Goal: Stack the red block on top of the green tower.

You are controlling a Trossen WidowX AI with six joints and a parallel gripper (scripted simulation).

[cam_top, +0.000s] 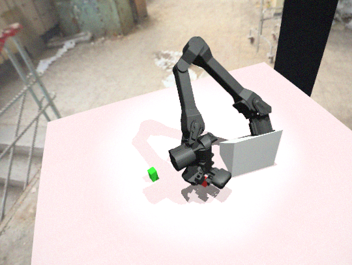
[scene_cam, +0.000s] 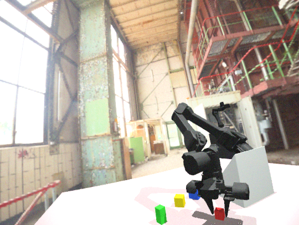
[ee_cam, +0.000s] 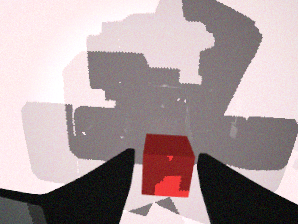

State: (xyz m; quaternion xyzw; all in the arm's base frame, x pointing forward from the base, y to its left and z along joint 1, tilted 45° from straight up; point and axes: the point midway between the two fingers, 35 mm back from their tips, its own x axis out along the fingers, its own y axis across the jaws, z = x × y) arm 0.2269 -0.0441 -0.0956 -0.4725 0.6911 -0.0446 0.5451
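My gripper tip is 14 cm to the left of the yellow block, 7 cm short of it and 1 cm below it. Also, from my gripper tip: blue block (17 cm to the right, 1 cm behind, 1 cm above); small purple block (51 cm ahead, 44 cm to the left, 1 cm above); red block (right at my gripper tip).
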